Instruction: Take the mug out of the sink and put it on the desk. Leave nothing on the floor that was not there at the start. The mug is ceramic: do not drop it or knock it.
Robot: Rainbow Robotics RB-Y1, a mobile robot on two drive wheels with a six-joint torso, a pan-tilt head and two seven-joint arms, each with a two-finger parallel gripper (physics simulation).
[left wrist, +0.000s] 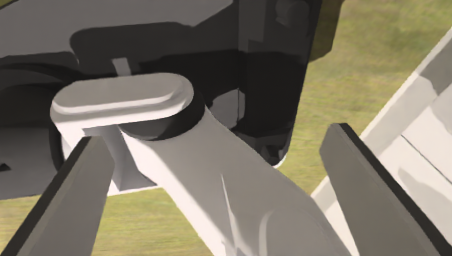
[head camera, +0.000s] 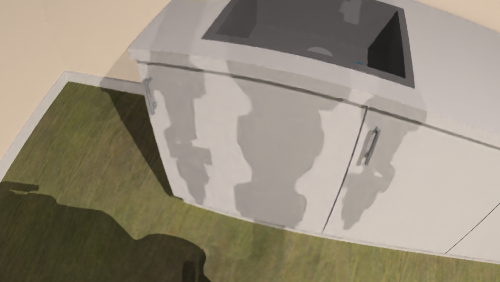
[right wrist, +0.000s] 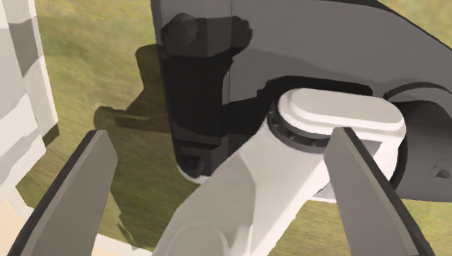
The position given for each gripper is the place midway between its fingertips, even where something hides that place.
Note:
In view: the left gripper (left wrist: 218,143), the right gripper (right wrist: 220,143) and a white sink cabinet (head camera: 266,118).
The white sink cabinet also shows in the left wrist view (left wrist: 403,136).

